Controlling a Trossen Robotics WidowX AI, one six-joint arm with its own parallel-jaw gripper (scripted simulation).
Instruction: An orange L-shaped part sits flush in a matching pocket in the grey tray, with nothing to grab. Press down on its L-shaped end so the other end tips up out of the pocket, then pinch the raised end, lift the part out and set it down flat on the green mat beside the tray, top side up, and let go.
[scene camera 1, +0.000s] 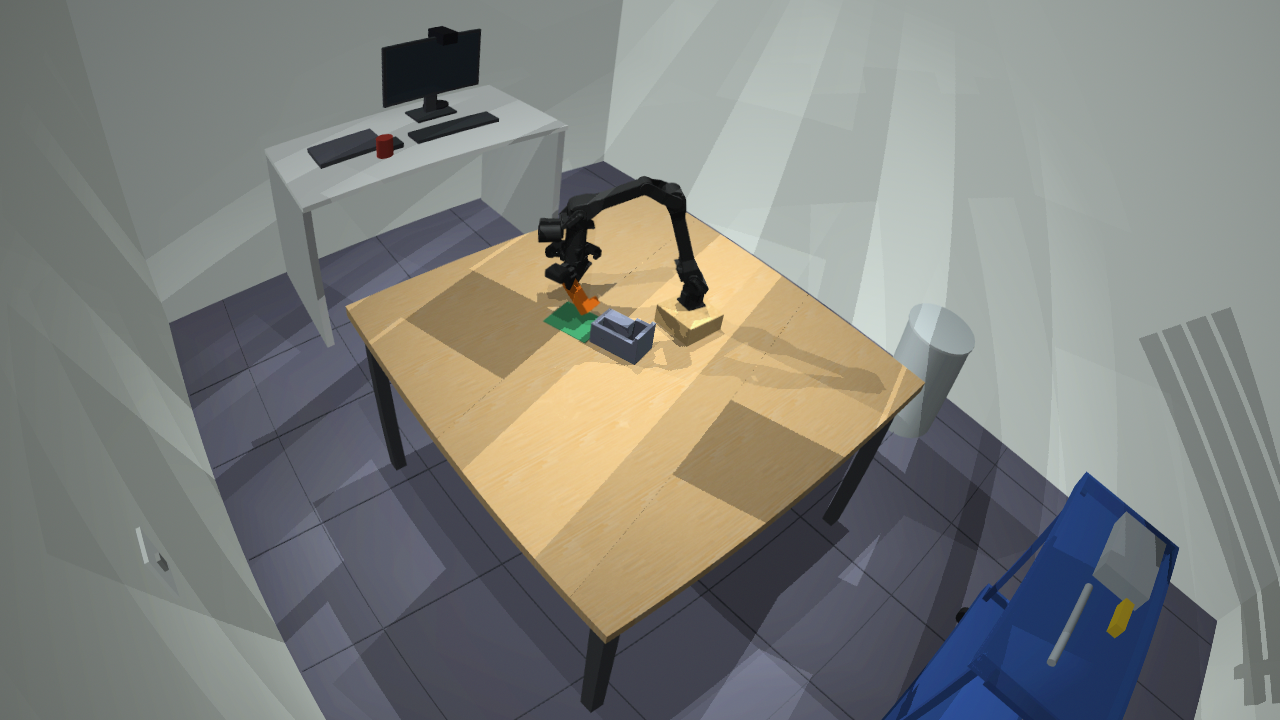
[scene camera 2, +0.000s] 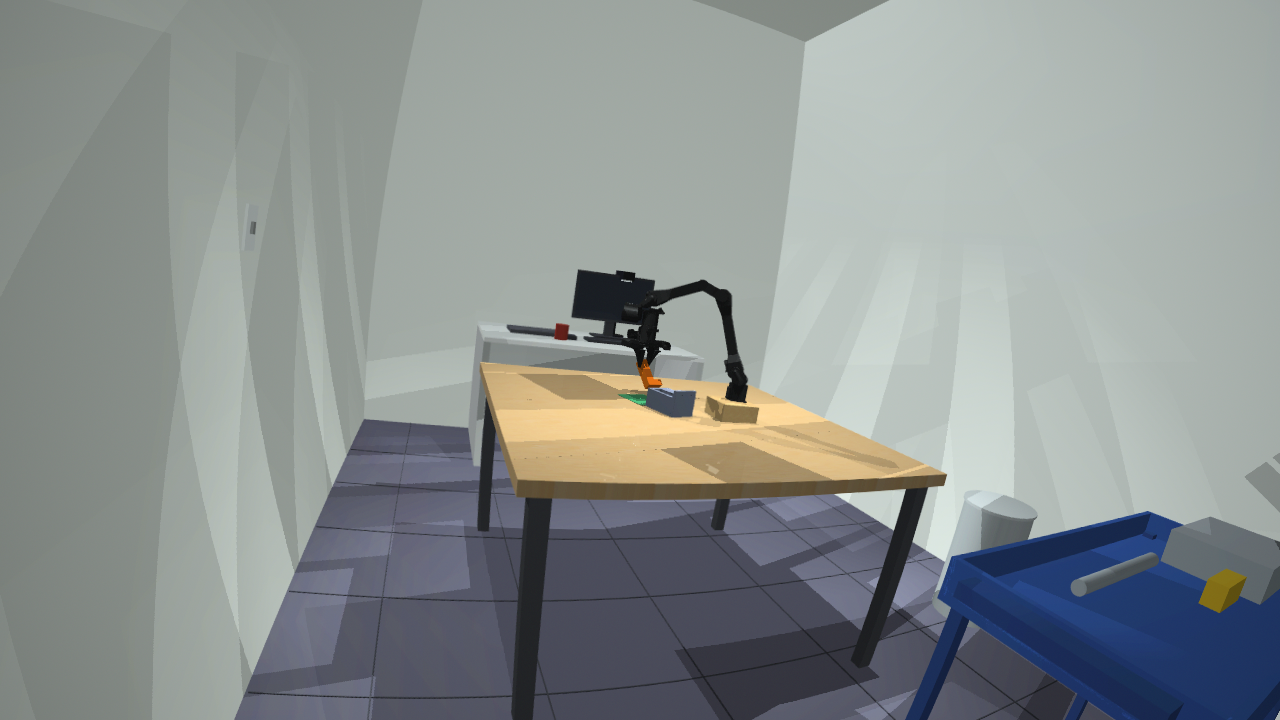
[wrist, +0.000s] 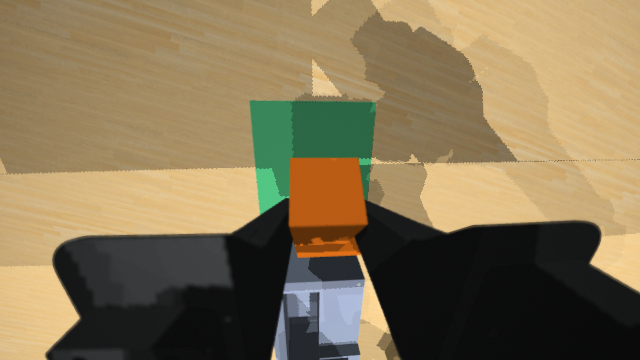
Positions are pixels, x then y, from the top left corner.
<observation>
gripper: holds an orange L-shaped part (wrist: 327, 209)
</observation>
